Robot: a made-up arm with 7 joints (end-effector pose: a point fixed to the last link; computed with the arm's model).
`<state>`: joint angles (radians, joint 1 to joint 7).
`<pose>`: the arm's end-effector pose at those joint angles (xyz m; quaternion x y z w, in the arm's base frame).
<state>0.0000 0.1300 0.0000 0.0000 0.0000 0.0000 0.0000</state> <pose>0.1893 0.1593 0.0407 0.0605 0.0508 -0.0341 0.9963</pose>
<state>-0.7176 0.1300 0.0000 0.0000 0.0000 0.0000 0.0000</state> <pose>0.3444 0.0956 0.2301 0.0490 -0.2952 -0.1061 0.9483</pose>
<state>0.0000 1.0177 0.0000 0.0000 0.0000 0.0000 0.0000</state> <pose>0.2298 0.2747 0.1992 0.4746 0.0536 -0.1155 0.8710</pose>
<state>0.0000 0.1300 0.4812 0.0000 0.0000 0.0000 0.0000</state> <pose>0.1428 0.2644 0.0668 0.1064 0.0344 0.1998 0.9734</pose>
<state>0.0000 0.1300 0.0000 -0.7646 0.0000 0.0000 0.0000</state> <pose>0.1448 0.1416 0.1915 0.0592 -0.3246 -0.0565 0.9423</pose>
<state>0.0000 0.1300 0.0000 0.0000 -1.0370 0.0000 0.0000</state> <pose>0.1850 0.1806 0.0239 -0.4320 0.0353 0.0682 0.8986</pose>
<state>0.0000 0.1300 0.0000 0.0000 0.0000 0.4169 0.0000</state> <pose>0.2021 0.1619 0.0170 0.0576 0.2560 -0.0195 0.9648</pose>
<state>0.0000 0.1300 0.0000 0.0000 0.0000 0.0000 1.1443</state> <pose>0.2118 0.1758 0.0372 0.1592 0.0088 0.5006 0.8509</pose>
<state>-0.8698 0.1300 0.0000 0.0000 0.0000 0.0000 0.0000</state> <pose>0.3568 0.0805 0.2813 0.0457 -0.3652 -0.1200 0.9220</pose>
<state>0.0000 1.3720 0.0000 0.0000 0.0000 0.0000 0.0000</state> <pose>0.2501 0.2741 0.2788 0.6182 0.0518 -0.1425 0.7713</pose>
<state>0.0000 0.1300 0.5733 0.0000 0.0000 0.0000 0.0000</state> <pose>0.1285 0.2811 0.0727 0.1146 0.0310 0.2437 0.9626</pose>
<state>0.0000 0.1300 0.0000 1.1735 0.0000 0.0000 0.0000</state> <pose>0.0410 0.1869 -0.1393 0.0459 0.5941 0.0086 0.8030</pose>
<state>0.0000 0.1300 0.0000 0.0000 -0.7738 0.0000 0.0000</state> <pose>0.1866 0.1771 0.0301 -0.3129 0.0403 0.0429 0.9480</pose>
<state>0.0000 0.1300 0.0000 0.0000 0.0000 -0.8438 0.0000</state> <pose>0.1411 0.1579 0.0639 0.0585 -0.3617 -0.0584 0.9286</pose>
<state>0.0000 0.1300 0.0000 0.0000 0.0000 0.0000 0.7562</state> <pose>0.2064 0.1674 0.0374 0.1301 0.0241 0.3292 0.9350</pose>
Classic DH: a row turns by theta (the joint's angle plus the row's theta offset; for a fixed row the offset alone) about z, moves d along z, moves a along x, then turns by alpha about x. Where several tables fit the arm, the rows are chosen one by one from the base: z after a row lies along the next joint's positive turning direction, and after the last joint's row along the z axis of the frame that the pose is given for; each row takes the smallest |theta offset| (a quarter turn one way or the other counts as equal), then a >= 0, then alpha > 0; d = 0 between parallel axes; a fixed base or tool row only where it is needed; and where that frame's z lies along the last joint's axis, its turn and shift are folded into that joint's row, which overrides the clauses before.
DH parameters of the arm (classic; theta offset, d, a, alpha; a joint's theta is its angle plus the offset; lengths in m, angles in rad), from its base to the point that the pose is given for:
base (fixed): -0.071 0.3153 -0.0049 -1.3004
joint 1: -1.3111 0.0388 -0.0266 -1.5708
joint 2: 1.2915 0.0143 -0.035 1.5708
joint 3: 1.5708 -0.2481 0.0321 -1.5708
joint 4: -1.5708 0.044 0.0054 -1.5708
joint 5: 0 0.1716 -0.0266 1.5708
joint 6: 1.5708 0.034 0.0365 1.5708
joint 7: 1.5432 0.0681 -0.0259 -0.1508
tool (fixed): -1.586 -0.0152 0 0

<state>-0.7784 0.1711 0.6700 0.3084 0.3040 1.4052 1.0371</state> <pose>0.3552 0.2942 0.0917 0.2331 0.4912 0.5763 0.6102</pose>
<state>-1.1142 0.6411 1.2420 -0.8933 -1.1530 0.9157 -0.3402</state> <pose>0.0555 0.2521 0.4085 0.0450 -0.6480 -0.2143 0.7295</pose>
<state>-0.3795 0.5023 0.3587 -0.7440 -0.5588 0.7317 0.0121</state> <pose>0.2162 0.2012 0.3105 0.0386 -0.1718 -0.0878 0.9805</pose>
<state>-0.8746 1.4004 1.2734 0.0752 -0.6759 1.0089 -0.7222</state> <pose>-0.0074 0.3729 0.5454 0.0533 -0.4030 -0.0470 0.9124</pose>
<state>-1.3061 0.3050 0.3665 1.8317 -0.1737 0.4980 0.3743</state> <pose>0.4279 0.1662 0.0797 -0.0273 0.5317 0.1864 0.8257</pose>
